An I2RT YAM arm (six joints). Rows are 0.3 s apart.
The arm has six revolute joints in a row. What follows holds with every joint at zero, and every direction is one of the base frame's. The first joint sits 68 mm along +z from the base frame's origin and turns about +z. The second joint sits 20 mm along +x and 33.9 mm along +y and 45.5 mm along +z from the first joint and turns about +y. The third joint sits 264 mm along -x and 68.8 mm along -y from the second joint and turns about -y. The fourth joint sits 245 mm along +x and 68.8 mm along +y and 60 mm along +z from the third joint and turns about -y. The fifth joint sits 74 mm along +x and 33.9 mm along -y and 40.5 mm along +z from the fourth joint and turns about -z. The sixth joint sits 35.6 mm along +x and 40.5 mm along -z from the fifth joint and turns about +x. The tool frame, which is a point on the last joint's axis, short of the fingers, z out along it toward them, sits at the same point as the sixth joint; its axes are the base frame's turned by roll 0, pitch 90 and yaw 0 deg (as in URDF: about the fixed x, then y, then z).
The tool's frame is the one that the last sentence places.
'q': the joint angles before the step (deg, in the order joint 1, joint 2, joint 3, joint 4, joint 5, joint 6). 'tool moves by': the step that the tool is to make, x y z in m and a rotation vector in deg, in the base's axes. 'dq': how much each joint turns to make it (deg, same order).
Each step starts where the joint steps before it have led.
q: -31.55 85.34 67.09 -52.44 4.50 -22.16
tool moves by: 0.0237 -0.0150 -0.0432 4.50 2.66 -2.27
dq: -0.27 9.41 0.10 4.52 -1.74 2.63
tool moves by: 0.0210 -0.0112 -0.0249 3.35 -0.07 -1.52
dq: 0.01 7.15 2.59 2.80 -2.44 2.16
